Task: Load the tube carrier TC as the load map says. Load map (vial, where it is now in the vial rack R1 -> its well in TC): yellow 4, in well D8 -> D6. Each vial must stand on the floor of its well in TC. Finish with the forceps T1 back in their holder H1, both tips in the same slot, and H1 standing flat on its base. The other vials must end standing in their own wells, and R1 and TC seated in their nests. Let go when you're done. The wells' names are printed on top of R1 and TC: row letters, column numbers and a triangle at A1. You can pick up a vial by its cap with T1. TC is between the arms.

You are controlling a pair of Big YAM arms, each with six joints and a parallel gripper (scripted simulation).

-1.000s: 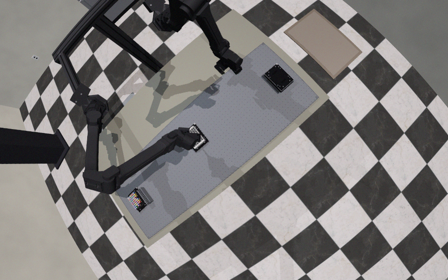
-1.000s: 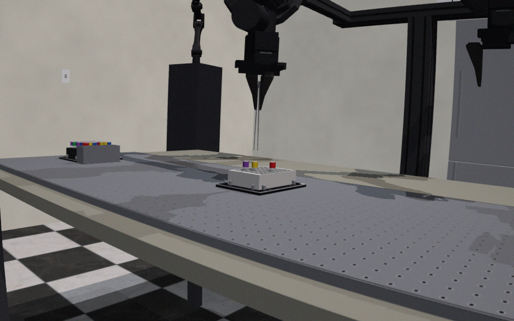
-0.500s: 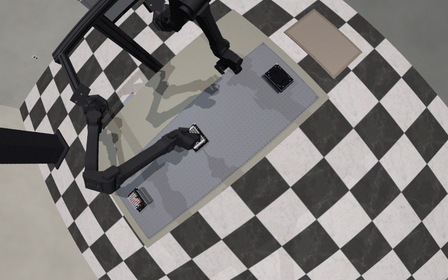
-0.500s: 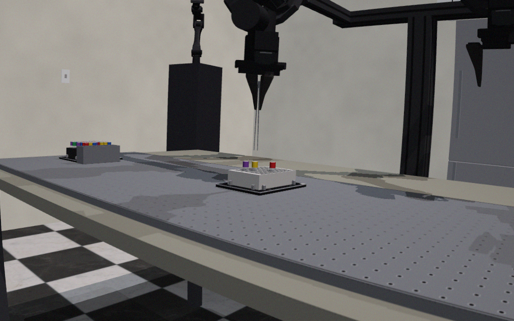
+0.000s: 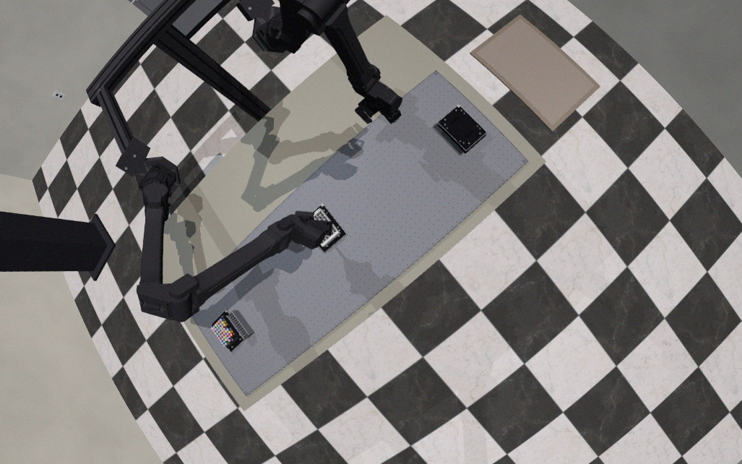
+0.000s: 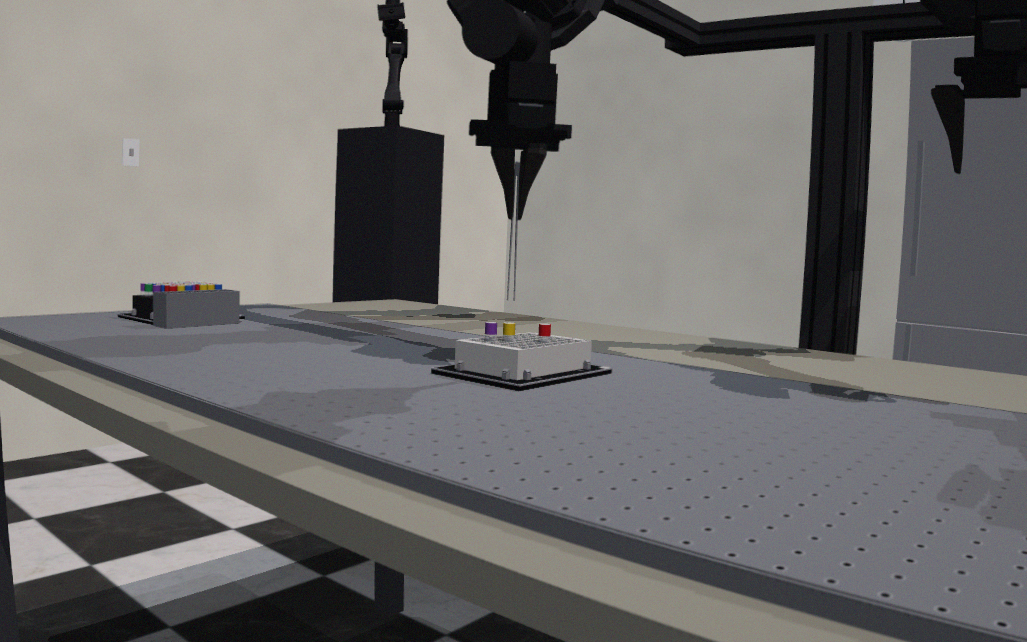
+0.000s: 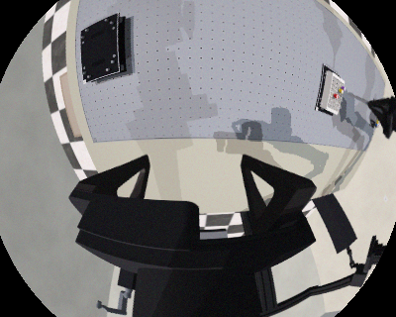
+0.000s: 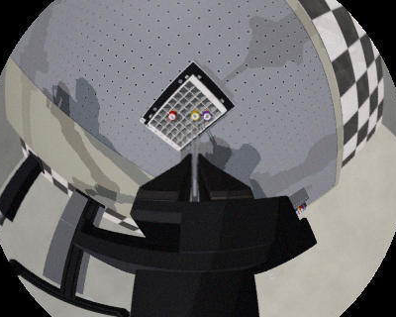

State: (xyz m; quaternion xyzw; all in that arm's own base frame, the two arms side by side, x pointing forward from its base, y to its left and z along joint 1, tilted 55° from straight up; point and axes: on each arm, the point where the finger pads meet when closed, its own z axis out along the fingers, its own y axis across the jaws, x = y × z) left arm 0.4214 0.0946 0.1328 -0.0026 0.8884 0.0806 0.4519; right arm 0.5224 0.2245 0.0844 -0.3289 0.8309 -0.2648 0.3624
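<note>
Now: right hand 2 cm past the white tube carrier TC, 1 cm to the right of it and 15 cm above it. The rest, counted from my right hand: grey holder H1: 3 cm behind, 56 cm to the right, 16 cm below.
</note>
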